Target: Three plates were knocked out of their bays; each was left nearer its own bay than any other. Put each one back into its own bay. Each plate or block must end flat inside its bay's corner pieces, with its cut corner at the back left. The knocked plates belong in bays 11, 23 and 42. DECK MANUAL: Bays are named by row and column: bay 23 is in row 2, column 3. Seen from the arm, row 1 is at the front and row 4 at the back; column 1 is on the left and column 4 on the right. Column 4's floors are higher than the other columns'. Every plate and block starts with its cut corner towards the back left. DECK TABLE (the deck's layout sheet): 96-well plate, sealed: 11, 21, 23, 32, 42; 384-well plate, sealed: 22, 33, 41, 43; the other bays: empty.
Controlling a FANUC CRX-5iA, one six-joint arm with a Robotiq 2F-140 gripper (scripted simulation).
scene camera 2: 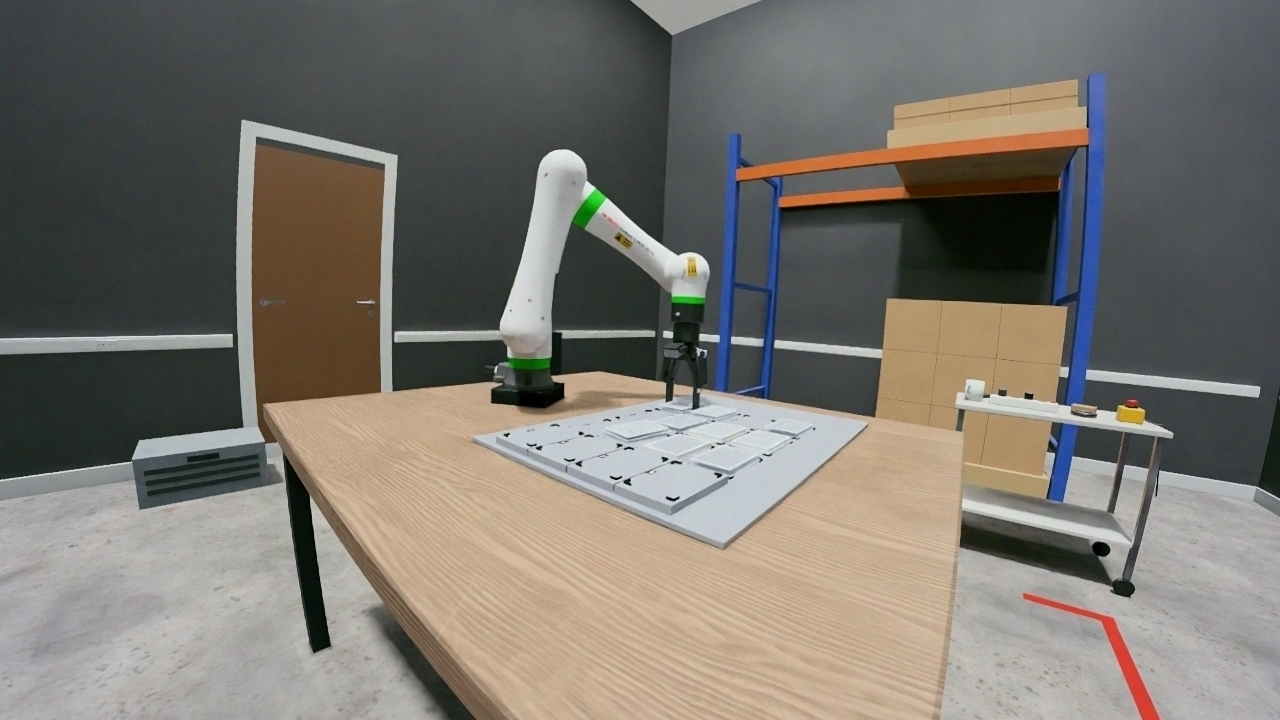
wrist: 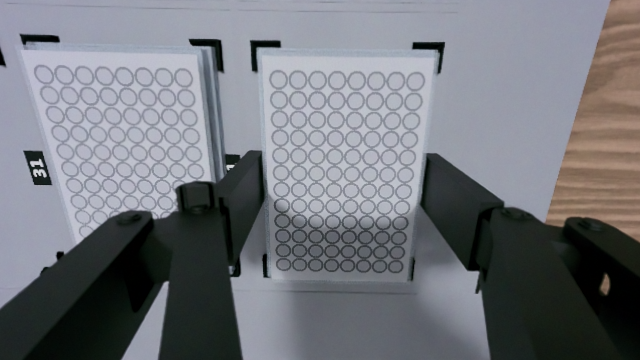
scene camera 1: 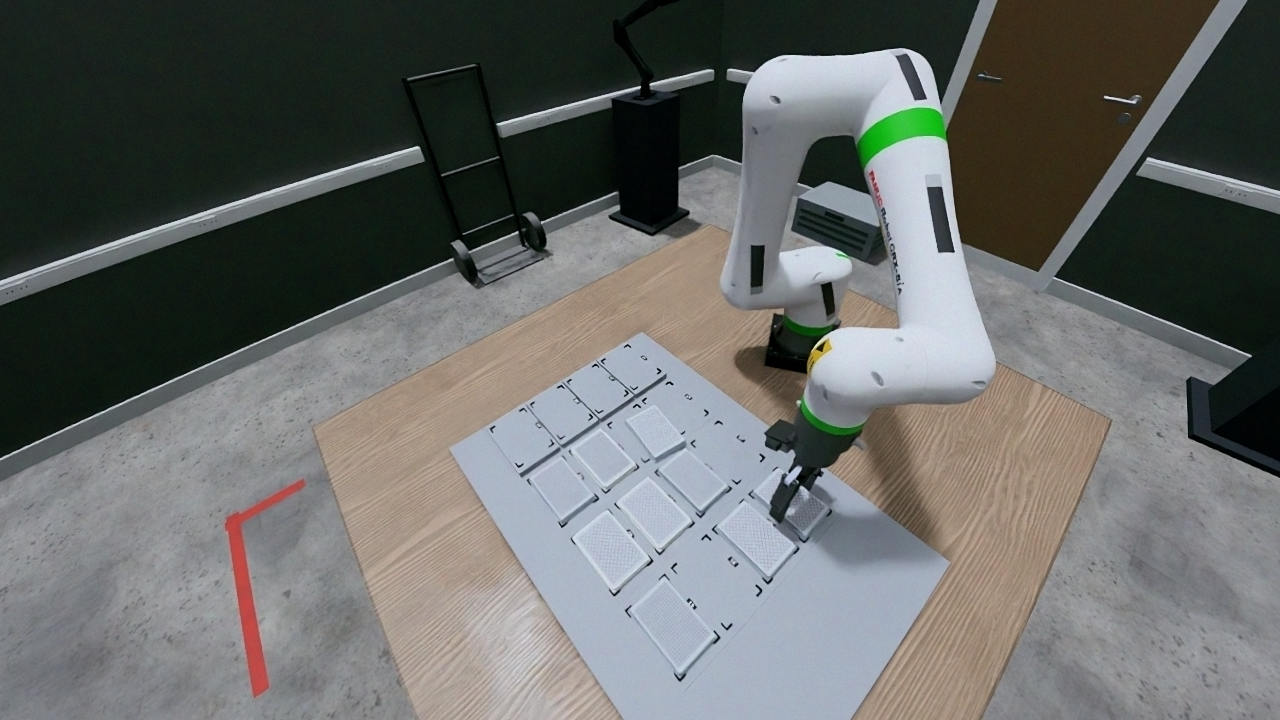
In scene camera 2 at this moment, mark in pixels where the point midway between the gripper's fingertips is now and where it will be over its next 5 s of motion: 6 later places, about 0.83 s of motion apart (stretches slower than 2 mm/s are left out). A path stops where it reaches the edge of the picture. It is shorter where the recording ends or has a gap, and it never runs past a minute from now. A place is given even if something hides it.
The gripper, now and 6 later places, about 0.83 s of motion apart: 681,407; 682,400; 682,393; 673,397; 662,402; 648,409; 637,414
